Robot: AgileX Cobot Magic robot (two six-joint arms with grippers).
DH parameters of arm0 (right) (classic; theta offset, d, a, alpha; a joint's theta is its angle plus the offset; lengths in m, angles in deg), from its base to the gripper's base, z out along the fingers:
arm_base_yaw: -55.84 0.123 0 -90
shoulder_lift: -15.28 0 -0.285 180
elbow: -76.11 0 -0.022 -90
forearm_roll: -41.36 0.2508 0 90
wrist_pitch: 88.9 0 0.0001 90
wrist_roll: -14.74 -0.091 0 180
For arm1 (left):
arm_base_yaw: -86.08 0.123 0 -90
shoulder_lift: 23.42 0 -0.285 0
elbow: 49.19 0 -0.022 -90
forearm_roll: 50.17 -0.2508 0 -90
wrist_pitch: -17.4 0 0.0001 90
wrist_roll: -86.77 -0.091 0 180
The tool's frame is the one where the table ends.
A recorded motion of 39 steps. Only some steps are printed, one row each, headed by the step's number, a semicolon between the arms.
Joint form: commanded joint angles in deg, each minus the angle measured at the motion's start. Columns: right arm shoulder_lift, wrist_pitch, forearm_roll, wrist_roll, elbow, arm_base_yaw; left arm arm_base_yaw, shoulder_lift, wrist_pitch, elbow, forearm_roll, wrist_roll.
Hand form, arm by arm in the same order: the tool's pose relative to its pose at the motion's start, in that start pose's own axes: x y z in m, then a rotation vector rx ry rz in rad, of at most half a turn. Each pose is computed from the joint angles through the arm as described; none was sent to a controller.
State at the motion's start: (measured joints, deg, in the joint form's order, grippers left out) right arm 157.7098 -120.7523 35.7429 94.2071 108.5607 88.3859; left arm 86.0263 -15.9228 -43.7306 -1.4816 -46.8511 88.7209
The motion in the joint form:
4: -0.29 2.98 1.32 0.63 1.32 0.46; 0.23 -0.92 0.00 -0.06 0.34 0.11
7: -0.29 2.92 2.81 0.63 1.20 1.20; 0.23 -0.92 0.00 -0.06 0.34 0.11
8: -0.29 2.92 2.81 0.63 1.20 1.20; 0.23 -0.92 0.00 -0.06 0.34 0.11
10: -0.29 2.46 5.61 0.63 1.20 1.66; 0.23 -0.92 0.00 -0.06 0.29 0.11
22: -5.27 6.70 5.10 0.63 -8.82 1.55; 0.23 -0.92 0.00 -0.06 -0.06 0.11
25: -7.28 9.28 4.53 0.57 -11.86 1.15; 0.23 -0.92 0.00 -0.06 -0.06 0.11
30: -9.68 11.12 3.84 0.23 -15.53 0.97; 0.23 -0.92 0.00 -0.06 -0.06 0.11
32: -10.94 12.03 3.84 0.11 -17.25 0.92; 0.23 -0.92 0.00 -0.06 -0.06 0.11
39: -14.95 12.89 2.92 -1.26 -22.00 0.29; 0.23 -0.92 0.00 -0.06 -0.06 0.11
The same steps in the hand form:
4: -0.0066 -0.0122 -0.0062 0.0768 -0.0288 0.0040; 0.0011 -0.0006 -0.0024 0.0027 -0.0172 -0.0056
7: -0.0145 -0.0106 -0.0063 0.0706 -0.0500 0.0164; 0.0011 -0.0006 -0.0024 0.0027 -0.0172 -0.0056
8: -0.0145 -0.0106 -0.0063 0.0706 -0.0500 0.0164; 0.0011 -0.0006 -0.0024 0.0027 -0.0172 -0.0056
10: -0.0208 -0.0091 -0.0067 0.0571 -0.0788 0.0518; 0.0011 -0.0005 -0.0024 0.0019 -0.0172 -0.0052
22: -0.0162 0.0107 -0.0183 0.0443 -0.0716 0.0448; 0.0011 0.0000 -0.0024 -0.0034 -0.0174 -0.0023
25: -0.0116 0.0125 -0.0257 0.0723 -0.0673 0.0429; 0.0011 0.0000 -0.0024 -0.0034 -0.0174 -0.0023
30: -0.0085 0.0176 -0.0345 0.0832 -0.0627 0.0403; 0.0011 0.0000 -0.0024 -0.0034 -0.0174 -0.0023
32: -0.0076 0.0196 -0.0397 0.0909 -0.0637 0.0431; 0.0011 0.0000 -0.0024 -0.0034 -0.0174 -0.0023
39: -0.0002 0.0257 -0.0572 0.0942 -0.0524 0.0603; 0.0011 0.0000 -0.0024 -0.0034 -0.0174 -0.0023

